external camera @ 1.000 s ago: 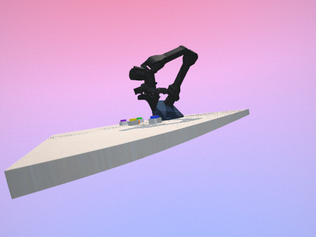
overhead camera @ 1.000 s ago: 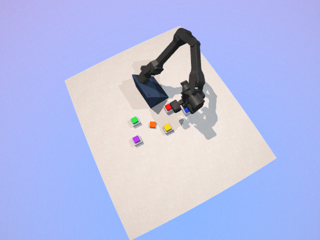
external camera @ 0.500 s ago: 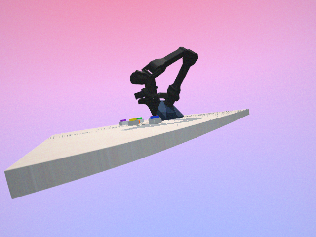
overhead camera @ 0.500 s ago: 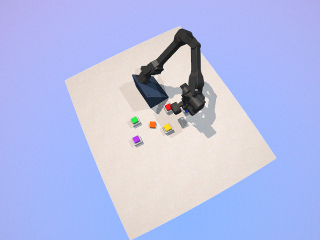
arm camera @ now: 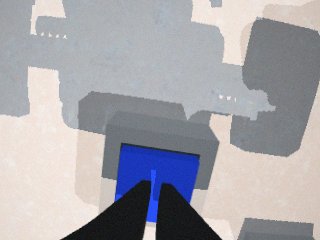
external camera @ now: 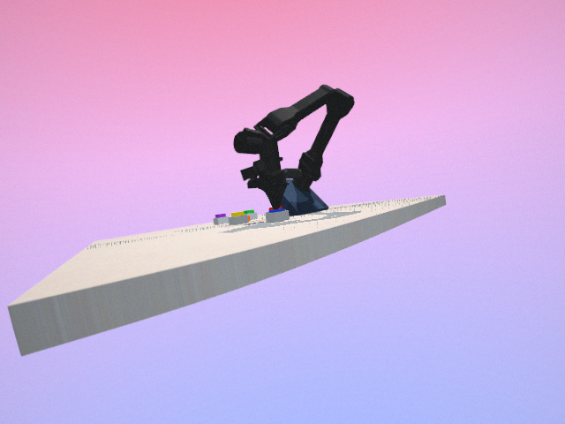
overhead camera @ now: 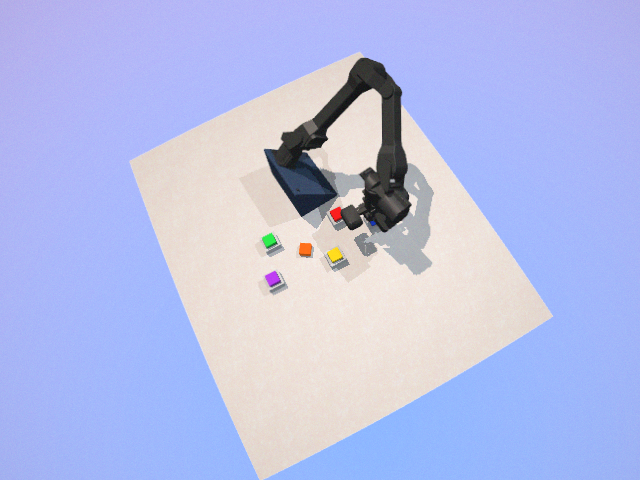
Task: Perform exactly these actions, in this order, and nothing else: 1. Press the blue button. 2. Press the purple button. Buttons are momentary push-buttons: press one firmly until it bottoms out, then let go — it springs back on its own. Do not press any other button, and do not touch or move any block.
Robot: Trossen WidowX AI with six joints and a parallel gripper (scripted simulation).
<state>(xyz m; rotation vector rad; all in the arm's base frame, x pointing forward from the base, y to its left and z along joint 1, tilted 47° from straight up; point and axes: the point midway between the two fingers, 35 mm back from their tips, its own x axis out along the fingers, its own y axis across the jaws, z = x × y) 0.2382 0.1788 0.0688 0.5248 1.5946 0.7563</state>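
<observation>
Now: gripper tip 1 cm above the blue button. From my gripper tip the other things lie so: orange block: 22 cm to the right, 2 cm below; then red button: 9 cm to the right, 6 cm behind; then yellow button: 15 cm to the right, 5 cm ahead.
</observation>
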